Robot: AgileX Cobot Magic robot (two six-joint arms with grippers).
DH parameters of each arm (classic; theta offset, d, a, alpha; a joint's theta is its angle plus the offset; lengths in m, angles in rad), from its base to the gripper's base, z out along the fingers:
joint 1: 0 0.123 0 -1.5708
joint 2: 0.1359 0 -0.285 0
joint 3: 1.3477 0 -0.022 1.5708
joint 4: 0 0.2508 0 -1.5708
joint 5: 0 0 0.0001 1.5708
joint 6: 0 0.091 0 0
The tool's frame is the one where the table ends.
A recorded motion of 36 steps. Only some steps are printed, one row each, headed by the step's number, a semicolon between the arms.
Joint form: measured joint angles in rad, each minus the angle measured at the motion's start. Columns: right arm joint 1, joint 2, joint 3, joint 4, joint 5, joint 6; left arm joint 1, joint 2, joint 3, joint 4, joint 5, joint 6.
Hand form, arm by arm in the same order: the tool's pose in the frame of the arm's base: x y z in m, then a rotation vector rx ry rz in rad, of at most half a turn. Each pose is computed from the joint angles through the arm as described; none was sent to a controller.
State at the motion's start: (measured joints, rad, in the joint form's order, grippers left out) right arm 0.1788 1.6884 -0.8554 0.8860 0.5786 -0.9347; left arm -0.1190 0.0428 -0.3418 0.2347 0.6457 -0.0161
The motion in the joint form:
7: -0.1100 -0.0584 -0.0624 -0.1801 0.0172 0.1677; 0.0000 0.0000 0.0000 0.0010 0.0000 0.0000
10: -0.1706 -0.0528 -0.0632 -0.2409 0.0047 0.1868; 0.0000 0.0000 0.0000 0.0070 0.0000 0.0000
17: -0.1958 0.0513 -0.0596 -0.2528 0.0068 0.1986; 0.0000 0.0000 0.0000 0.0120 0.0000 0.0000
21: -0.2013 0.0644 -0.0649 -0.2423 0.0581 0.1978; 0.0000 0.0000 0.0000 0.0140 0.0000 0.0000
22: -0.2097 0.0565 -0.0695 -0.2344 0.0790 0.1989; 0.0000 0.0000 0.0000 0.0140 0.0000 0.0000
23: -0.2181 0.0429 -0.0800 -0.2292 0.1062 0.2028; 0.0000 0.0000 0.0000 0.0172 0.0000 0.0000
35: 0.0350 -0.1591 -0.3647 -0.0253 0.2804 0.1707; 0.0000 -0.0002 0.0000 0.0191 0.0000 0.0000
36: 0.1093 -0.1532 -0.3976 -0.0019 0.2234 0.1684; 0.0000 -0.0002 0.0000 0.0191 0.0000 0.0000
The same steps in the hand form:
7: 0.3068 0.0544 0.1981 -0.4070 2.5923 0.4674; 0.0322 0.0090 0.2665 0.1655 1.8100 0.1666
10: 0.3099 0.0327 0.1952 -0.3603 2.6104 0.3923; 0.0322 0.0094 0.2665 0.1673 1.8092 0.1732
17: 0.3152 0.0244 0.1615 -0.3121 2.7235 0.4099; 0.0323 0.0096 0.2666 0.1688 1.8086 0.1788
21: 0.3133 0.0255 0.1584 -0.3129 2.7611 0.4654; 0.0323 0.0097 0.2666 0.1694 1.8084 0.1810
22: 0.3128 0.0241 0.1619 -0.3012 2.7606 0.4854; 0.0323 0.0097 0.2666 0.1694 1.8084 0.1810
23: 0.3129 0.0229 0.1686 -0.2937 2.7539 0.5057; 0.0323 0.0099 0.2667 0.1704 1.8080 0.1845
35: 0.3059 0.1199 0.3160 -0.6548 2.2853 0.7876; 0.0322 0.0100 0.2667 0.1709 1.8075 0.1866
36: 0.3047 0.1431 0.3266 -0.6899 2.2116 0.8016; 0.0322 0.0100 0.2667 0.1709 1.8075 0.1866

